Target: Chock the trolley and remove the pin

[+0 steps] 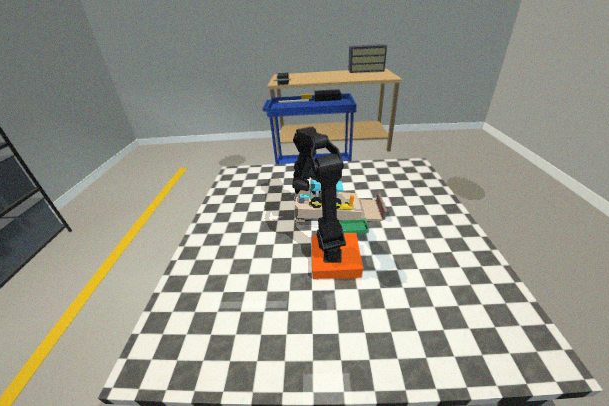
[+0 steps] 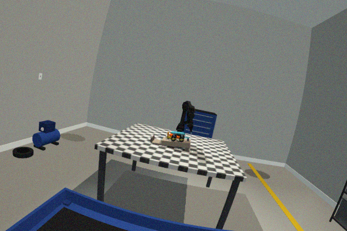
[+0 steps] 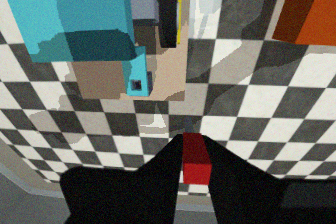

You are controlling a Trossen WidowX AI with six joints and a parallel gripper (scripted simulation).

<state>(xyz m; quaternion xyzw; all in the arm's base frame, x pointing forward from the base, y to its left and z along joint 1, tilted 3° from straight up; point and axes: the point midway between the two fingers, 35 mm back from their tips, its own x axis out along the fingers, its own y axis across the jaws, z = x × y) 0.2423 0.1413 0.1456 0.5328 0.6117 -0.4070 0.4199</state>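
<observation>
Now: gripper tip 2 cm past the green tray, 24 cm to the left of it and 18 cm above it. Also, from my gripper tip: tan ramp (9 cm ahead, 12 cm to the right, 13 cm below); then cyan trolley (9 cm ahead, 11 cm to the right, 6 cm below); then red-headed stop pin (right at my gripper tip).
</observation>
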